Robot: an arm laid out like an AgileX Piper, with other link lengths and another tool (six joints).
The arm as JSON. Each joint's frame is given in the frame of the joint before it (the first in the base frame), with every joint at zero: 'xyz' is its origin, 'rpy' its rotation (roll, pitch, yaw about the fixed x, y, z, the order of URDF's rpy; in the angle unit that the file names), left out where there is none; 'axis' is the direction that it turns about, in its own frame. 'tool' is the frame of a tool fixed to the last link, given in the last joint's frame.
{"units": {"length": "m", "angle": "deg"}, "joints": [
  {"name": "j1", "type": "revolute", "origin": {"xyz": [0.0, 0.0, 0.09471]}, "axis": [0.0, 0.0, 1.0]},
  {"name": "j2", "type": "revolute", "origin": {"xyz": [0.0, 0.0, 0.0]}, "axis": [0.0, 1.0, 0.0]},
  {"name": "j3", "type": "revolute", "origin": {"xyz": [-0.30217, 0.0, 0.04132]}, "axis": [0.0, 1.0, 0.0]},
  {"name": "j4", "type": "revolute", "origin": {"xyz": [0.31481, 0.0, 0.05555]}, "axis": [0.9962, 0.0, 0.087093]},
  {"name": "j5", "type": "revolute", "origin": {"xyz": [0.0, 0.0, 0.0]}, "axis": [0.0, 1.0, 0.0]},
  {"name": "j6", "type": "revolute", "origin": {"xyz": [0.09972, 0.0, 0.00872]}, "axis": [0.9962, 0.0, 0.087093]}
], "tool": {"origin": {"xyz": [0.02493, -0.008, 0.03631], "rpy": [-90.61, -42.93, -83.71]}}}
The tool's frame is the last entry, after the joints.
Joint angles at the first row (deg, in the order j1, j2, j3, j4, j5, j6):
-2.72 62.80 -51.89 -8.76 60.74 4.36
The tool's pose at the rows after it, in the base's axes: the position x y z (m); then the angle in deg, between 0 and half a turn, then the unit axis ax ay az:
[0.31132 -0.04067 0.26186 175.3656 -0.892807 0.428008 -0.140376]
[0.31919 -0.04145 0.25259 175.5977 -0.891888 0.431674 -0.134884]
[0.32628 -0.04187 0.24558 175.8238 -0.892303 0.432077 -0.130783]
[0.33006 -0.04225 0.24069 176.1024 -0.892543 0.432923 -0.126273]
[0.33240 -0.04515 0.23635 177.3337 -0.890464 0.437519 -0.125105]
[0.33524 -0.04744 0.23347 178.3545 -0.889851 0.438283 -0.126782]
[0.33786 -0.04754 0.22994 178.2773 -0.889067 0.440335 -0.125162]
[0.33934 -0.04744 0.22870 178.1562 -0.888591 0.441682 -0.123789]
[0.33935 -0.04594 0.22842 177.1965 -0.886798 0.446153 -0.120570]
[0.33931 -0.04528 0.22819 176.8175 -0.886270 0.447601 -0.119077]
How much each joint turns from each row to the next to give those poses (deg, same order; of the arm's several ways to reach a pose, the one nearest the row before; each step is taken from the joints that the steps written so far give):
-0.01 3.29 -0.24 -0.45 -1.43 0.82
0.01 2.00 -0.01 -0.21 -1.24 0.72
0.00 1.75 -0.22 -0.14 -0.98 0.24
0.00 1.09 -0.13 -0.13 -0.36 0.19
0.00 0.90 0.00 -1.43 -0.13 1.17
0.00 0.79 -0.09 -1.28 -0.37 0.69
0.00 0.71 0.00 0.03 -0.52 0.36
-0.01 0.37 -0.13 0.14 -0.13 0.14
0.00 0.00 -0.04 1.09 0.00 0.13
0.01 0.00 0.00 0.45 0.00 0.00

